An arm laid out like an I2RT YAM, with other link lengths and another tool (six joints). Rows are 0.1 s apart.
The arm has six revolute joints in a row. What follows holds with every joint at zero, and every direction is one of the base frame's.
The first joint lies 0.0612 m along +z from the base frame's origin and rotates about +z.
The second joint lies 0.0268 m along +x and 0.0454 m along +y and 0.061 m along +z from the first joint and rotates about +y.
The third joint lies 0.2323 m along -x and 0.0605 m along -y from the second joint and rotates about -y.
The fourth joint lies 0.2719 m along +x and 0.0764 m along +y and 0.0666 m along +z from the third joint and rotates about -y.
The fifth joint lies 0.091 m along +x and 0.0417 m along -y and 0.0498 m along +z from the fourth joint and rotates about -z.
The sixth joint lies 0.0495 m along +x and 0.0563 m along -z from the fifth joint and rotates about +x.
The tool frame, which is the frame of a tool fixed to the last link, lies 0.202 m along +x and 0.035 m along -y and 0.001 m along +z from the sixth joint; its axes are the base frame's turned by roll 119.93, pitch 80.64 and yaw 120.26 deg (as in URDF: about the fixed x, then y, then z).
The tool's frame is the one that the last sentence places.
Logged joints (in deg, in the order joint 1, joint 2, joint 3, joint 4, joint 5, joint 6), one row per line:
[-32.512, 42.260, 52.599, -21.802, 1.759, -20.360]
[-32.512, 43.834, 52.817, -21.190, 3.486, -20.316]
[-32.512, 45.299, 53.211, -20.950, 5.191, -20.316]
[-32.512, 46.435, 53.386, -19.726, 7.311, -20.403]
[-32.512, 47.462, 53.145, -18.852, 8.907, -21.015]
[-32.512, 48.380, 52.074, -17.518, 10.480, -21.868]
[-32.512, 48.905, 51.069, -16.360, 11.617, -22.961]
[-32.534, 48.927, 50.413, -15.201, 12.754, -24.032]
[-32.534, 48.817, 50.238, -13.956, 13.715, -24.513]
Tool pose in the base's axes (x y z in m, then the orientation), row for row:
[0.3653, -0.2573, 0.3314, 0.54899, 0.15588, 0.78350, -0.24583]
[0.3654, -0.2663, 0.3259, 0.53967, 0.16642, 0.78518, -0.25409]
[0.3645, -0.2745, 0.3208, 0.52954, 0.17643, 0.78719, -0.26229]
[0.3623, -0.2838, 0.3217, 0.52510, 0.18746, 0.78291, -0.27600]
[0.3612, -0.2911, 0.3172, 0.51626, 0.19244, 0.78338, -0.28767]
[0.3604, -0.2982, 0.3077, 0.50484, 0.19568, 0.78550, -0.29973]
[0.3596, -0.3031, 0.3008, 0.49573, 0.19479, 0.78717, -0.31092]
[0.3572, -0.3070, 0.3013, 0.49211, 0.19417, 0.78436, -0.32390]
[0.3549, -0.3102, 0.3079, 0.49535, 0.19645, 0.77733, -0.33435]
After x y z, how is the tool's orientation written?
As a quaternion, w x y z.
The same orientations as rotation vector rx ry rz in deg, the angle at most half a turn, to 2 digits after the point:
[21.15, 106.30, -33.35]
[22.67, 106.95, -34.61]
[24.14, 107.69, -35.88]
[25.69, 107.31, -37.83]
[26.48, 107.79, -39.58]
[27.06, 108.61, -41.44]
[27.04, 109.28, -43.16]
[27.00, 109.06, -45.04]
[27.28, 107.93, -46.42]

